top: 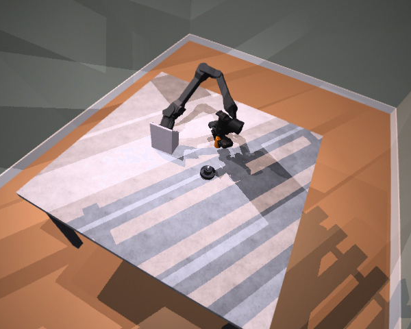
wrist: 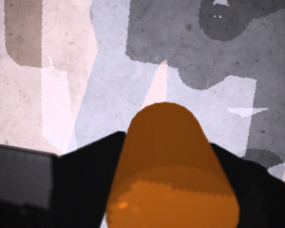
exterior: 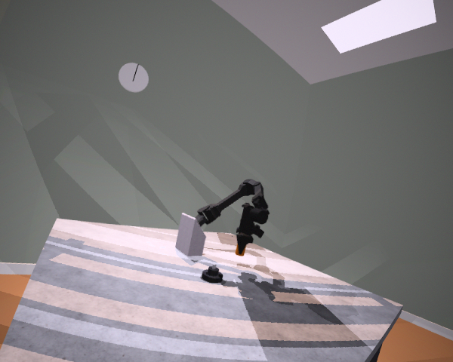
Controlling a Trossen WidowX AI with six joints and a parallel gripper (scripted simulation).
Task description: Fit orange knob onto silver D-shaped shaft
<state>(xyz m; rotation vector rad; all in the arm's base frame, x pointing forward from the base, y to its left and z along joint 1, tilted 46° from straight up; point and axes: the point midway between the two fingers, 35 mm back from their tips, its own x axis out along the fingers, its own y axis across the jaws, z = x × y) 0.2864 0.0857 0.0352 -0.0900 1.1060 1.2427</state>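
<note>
Now: the round pedestal 140 mm to the right of my gripper tip, 70 mm below it and 20 mm ahead of it. The rest, counted from my gripper tip: orange knob: 40 mm above.
</note>
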